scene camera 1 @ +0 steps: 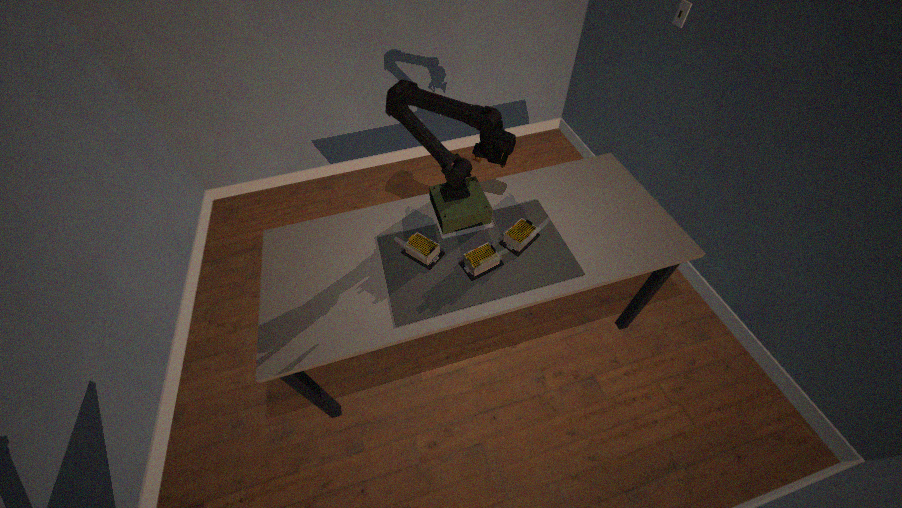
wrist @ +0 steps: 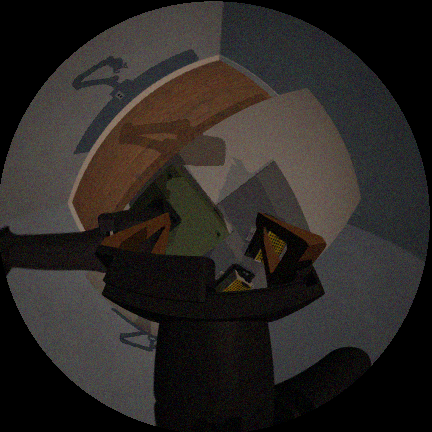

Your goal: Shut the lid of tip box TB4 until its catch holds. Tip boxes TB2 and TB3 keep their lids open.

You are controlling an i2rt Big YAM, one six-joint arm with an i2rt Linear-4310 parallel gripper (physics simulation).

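Places are measured from the arm's base along level axes (x back, y left, z down), in centimetres.
Where they show: gripper, fingertip midpoint: [scene camera 1: 491,164] [wrist: 212,216]; arm's base at its link origin: [scene camera 1: 454,193].
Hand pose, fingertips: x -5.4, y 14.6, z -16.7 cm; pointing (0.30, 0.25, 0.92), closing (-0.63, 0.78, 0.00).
Things, the pixels of their top centre, and the offset from my fingertips. Level surfaces: height alone.
- left box at its top centre: [scene camera 1: 421,242] dy -35.9, dx -16.8, dz +17.9 cm
- middle box at its top centre: [wrist: 234,295] [scene camera 1: 481,253] dy -14.4, dx -29.8, dz +17.9 cm
- right box at its top centre: [wrist: 275,248] [scene camera 1: 521,228] dy +5.9, dx -22.7, dz +17.9 cm
- grey mat at its surface level: dz +25.3 cm
- pale table at its surface level: dz +25.6 cm
Three white tip boxes with yellow tips stand on the grey mat: a left box [scene camera 1: 421,248], a middle box [scene camera 1: 481,259] and a right box [scene camera 1: 520,234]. Pale see-through lids stick out open from the left box, at its upper left, and from the right box, at its right. A faint lid shows at the right of the middle box. Labels are too small to read, so I cannot tell which is TB4. My gripper [scene camera 1: 489,161] [wrist: 212,216] is open and empty, high above the table's back edge, away from the boxes. In the wrist view two boxes show partly, behind the right finger and the gripper body.
The green base block [scene camera 1: 461,209] [wrist: 192,210] carries the arm, behind the boxes. The grey mat [scene camera 1: 536,271] [wrist: 245,212] lies on the pale table [scene camera 1: 631,214] [wrist: 320,145]. A wall stands behind the table. Arm shadows fall across the table's left part.
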